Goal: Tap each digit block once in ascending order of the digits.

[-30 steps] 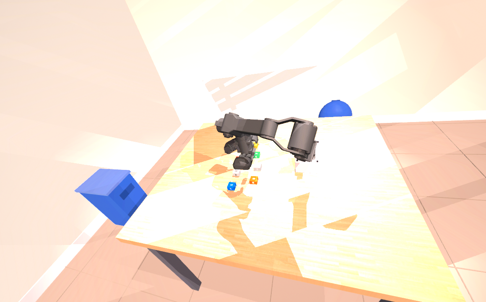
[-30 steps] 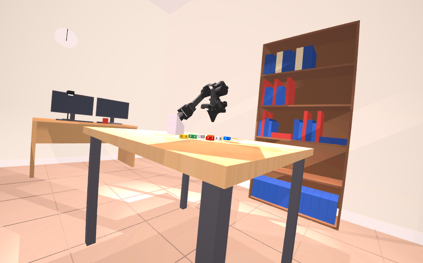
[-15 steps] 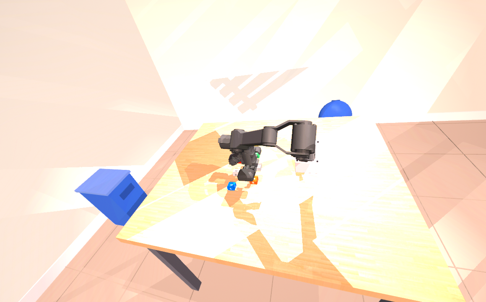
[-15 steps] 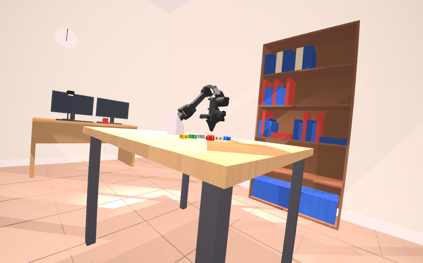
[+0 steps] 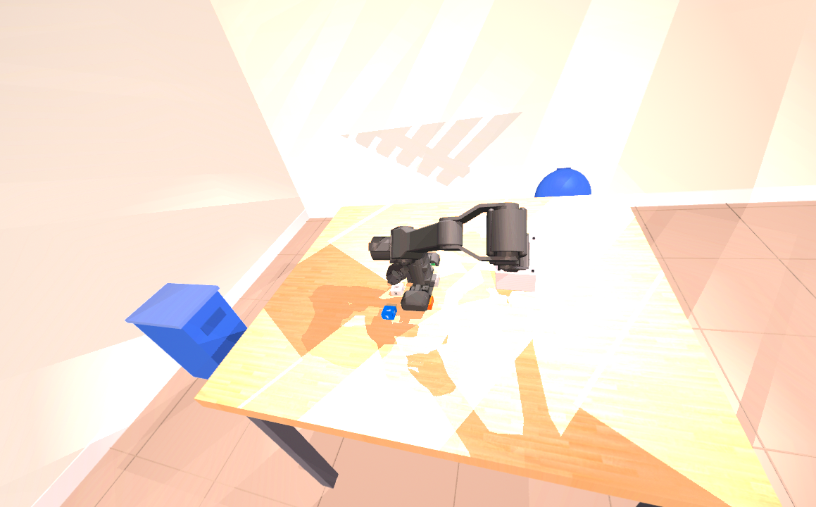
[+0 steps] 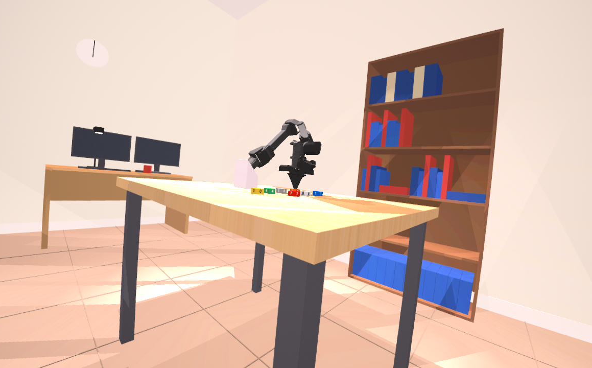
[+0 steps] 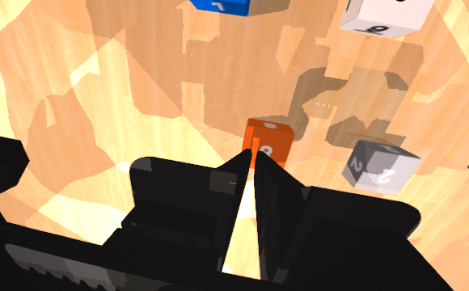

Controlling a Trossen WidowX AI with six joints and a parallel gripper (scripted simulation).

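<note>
Right now the orange block is 1 cm to the right of my gripper tip, 1 cm below it and 1 cm ahead of it. Round my gripper tip: red block: 14 cm to the right, 12 cm ahead, 1 cm below; then blue block: 10 cm ahead, 4 cm to the left, 1 cm below; then white block: 10 cm ahead, 5 cm to the right, 1 cm below.
</note>
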